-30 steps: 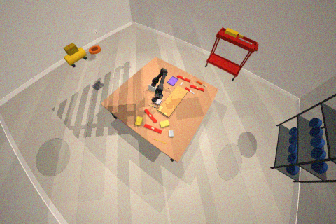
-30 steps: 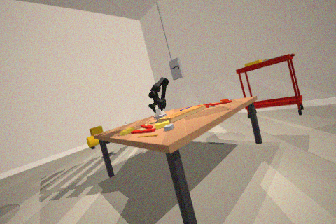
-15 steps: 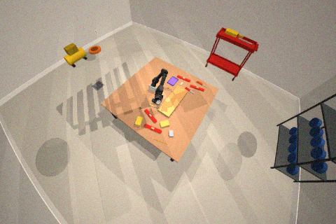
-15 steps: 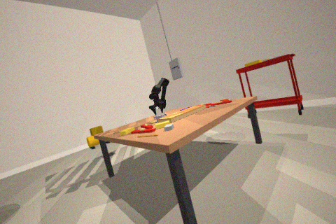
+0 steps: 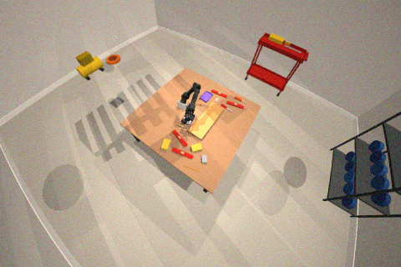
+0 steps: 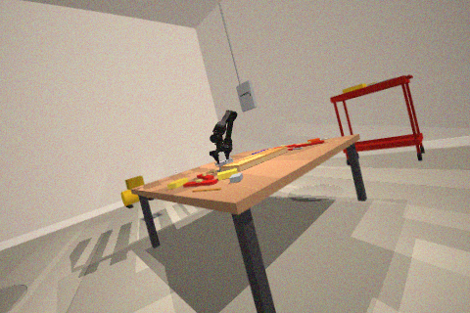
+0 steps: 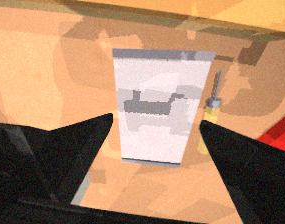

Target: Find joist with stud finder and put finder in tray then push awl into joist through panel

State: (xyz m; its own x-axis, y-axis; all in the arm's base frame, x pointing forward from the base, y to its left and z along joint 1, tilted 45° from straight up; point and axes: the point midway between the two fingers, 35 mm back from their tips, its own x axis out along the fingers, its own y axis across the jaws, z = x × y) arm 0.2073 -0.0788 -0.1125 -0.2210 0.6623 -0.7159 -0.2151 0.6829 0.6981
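Now: the awl 10 mm ahead of my gripper tip, 80 mm to the right of it and 40 mm below it. Round my gripper tip: grey stud finder (20 mm ahead, 30 mm below); small grey block (440 mm ahead, 210 mm to the right, 40 mm below); purple flat tray (90 mm behind, 470 mm to the left, 30 mm below).
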